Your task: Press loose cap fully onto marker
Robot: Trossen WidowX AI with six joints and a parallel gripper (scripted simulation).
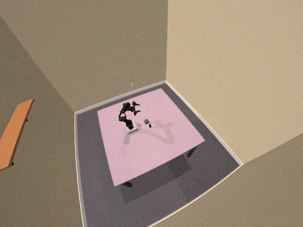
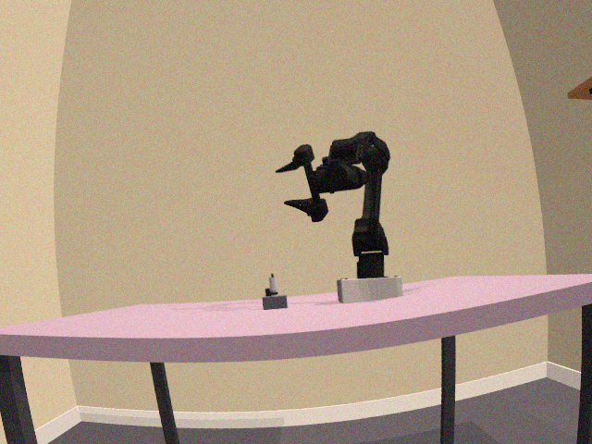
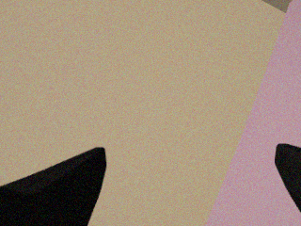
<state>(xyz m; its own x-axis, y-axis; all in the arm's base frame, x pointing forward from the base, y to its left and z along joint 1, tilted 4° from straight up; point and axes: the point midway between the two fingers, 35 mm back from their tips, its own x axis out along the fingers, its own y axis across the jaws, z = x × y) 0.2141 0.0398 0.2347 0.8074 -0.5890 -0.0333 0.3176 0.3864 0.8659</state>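
Right now the marker cap is 20 mm ahead of my gripper tip, 150 mm to the right of it and 280 mm below it. Round my gripper tip: holder block: 30 mm ahead, 50 mm to the right, 290 mm below.
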